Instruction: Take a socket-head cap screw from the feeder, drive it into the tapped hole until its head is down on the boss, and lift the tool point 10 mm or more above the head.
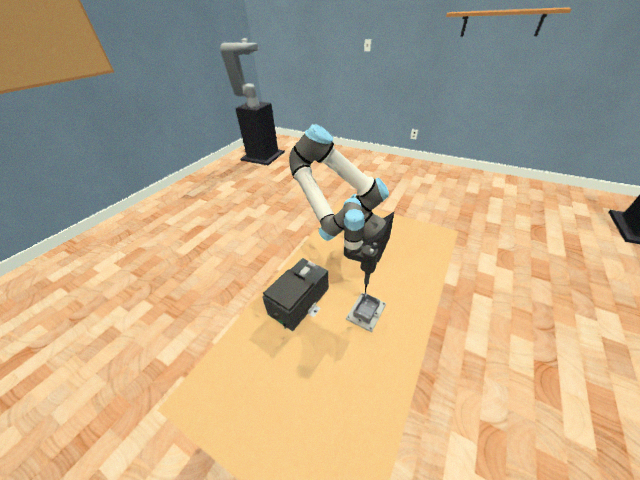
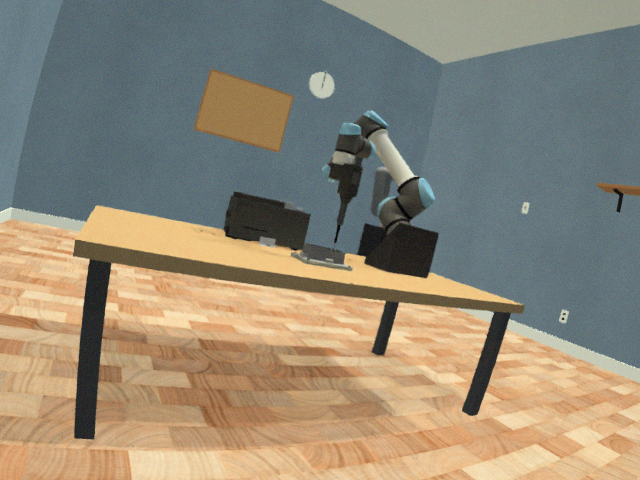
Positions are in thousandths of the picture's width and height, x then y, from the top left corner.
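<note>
What I see here is a black screw feeder (image 2: 452, 482).
</note>
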